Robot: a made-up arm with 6 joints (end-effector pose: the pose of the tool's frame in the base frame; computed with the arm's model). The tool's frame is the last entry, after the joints. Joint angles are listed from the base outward.
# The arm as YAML. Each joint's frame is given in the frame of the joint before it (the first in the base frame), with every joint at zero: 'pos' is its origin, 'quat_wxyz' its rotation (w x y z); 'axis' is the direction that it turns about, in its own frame. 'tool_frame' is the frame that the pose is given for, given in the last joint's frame.
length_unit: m
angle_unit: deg
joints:
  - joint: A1
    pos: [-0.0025, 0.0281, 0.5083]
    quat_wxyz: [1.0, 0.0, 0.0, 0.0]
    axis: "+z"
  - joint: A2
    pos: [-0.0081, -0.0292, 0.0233]
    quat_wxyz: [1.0, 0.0, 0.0, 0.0]
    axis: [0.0, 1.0, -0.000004]
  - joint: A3
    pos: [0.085, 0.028, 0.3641]
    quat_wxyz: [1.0, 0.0, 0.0, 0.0]
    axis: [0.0, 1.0, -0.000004]
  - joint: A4
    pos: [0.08, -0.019, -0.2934]
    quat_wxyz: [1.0, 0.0, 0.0, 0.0]
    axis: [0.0, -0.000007, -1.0]
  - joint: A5
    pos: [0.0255, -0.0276, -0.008]
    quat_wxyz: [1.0, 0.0, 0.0, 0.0]
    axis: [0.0, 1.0, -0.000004]
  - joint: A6
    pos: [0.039, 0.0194, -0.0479]
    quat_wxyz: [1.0, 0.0, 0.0, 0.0]
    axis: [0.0, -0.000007, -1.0]
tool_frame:
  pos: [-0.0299, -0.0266, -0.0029]
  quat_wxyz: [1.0, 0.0, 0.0, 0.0]
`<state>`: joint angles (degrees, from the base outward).
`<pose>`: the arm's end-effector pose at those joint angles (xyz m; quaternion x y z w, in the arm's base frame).
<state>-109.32 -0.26 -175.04 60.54 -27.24 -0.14</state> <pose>-0.0931 0.0324 1.2437 0.4117 0.8848 -0.0572 0.2108</pose>
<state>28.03 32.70 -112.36 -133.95 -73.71 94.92</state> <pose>0.4807 0.3077 0.7462 0.3116 -0.2237 0.7173 0.5817</pose>
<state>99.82 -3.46 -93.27 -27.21 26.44 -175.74</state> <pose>-0.0974 0.4330 1.0752 0.5073 0.3139 -0.4512 0.6638</pose>
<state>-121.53 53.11 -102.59 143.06 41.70 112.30</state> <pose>-0.3921 -0.5106 0.5183 -0.6736 0.0759 -0.0186 0.7349</pose>
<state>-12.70 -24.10 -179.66 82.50 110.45 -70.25</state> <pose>-0.2344 0.0952 1.1926 -0.1699 -0.5795 0.7808 0.1599</pose>
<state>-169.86 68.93 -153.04 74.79 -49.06 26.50</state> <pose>-0.7098 -0.0100 0.6273 0.6346 0.4028 0.2301 0.6181</pose>
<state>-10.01 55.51 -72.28 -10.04 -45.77 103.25</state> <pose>0.5689 -0.0528 0.4022 0.3909 -0.3392 -0.6645 0.5391</pose>
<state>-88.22 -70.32 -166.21 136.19 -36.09 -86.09</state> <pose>-0.0853 0.5890 0.9230 0.2121 0.9247 -0.1696 0.2667</pose>
